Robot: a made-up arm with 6 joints. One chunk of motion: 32 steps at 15 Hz.
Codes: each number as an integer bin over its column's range. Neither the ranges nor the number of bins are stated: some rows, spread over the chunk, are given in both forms.
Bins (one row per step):
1: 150 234 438 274 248 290
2: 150 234 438 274 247 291
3: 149 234 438 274 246 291
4: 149 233 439 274 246 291
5: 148 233 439 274 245 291
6: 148 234 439 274 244 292
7: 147 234 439 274 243 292
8: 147 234 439 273 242 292
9: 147 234 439 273 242 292
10: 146 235 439 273 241 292
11: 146 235 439 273 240 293
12: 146 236 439 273 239 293
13: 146 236 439 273 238 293
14: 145 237 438 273 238 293
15: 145 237 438 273 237 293
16: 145 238 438 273 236 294
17: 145 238 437 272 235 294
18: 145 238 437 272 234 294
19: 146 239 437 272 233 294
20: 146 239 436 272 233 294
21: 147 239 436 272 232 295
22: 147 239 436 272 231 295
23: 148 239 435 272 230 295
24: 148 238 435 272 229 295
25: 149 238 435 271 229 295
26: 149 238 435 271 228 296
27: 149 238 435 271 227 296
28: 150 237 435 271 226 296
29: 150 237 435 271 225 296
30: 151 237 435 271 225 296
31: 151 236 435 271 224 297
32: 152 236 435 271 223 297
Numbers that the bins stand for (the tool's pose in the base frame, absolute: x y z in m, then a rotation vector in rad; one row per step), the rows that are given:
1: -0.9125 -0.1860 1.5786 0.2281 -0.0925 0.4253
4: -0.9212 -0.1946 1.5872 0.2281 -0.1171 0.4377
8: -0.9385 -0.1860 1.5872 0.2158 -0.1664 0.4500
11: -0.9471 -0.1773 1.5872 0.2158 -0.1911 0.4623
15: -0.9558 -0.1600 1.5786 0.2158 -0.2281 0.4623
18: -0.9558 -0.1514 1.5699 0.2034 -0.2651 0.4747
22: -0.9385 -0.1427 1.5613 0.2034 -0.3021 0.4870
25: -0.9212 -0.1514 1.5526 0.1911 -0.3267 0.4870
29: -0.9125 -0.1600 1.5526 0.1911 -0.3760 0.4993
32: -0.8952 -0.1687 1.5526 0.1911 -0.4007 0.5116
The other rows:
2: -0.9125 -0.1860 1.5786 0.2281 -0.1048 0.4377
3: -0.9212 -0.1860 1.5786 0.2281 -0.1171 0.4377
5: -0.9298 -0.1946 1.5872 0.2281 -0.1295 0.4377
6: -0.9298 -0.1860 1.5872 0.2281 -0.1418 0.4500
7: -0.9385 -0.1860 1.5872 0.2281 -0.1541 0.4500
9: -0.9385 -0.1860 1.5872 0.2158 -0.1664 0.4500
10: -0.9471 -0.1773 1.5872 0.2158 -0.1788 0.4500
12: -0.9471 -0.1687 1.5872 0.2158 -0.2034 0.4623
13: -0.9471 -0.1687 1.5872 0.2158 -0.2158 0.4623
14: -0.9558 -0.1600 1.5786 0.2158 -0.2158 0.4623
16: -0.9558 -0.1514 1.5786 0.2158 -0.2404 0.4747
17: -0.9558 -0.1514 1.5699 0.2034 -0.2527 0.4747
19: -0.9471 -0.1427 1.5699 0.2034 -0.2774 0.4747
20: -0.9471 -0.1427 1.5613 0.2034 -0.2774 0.4747
21: -0.9385 -0.1427 1.5613 0.2034 -0.2897 0.4870
23: -0.9298 -0.1427 1.5526 0.2034 -0.3144 0.4870
24: -0.9298 -0.1514 1.5526 0.2034 -0.3267 0.4870
26: -0.9212 -0.1514 1.5526 0.1911 -0.3390 0.4993
27: -0.9212 -0.1514 1.5526 0.1911 -0.3514 0.4993
28: -0.9125 -0.1600 1.5526 0.1911 -0.3637 0.4993
30: -0.9039 -0.1600 1.5526 0.1911 -0.3760 0.4993
31: -0.9039 -0.1687 1.5526 0.1911 -0.3884 0.5116

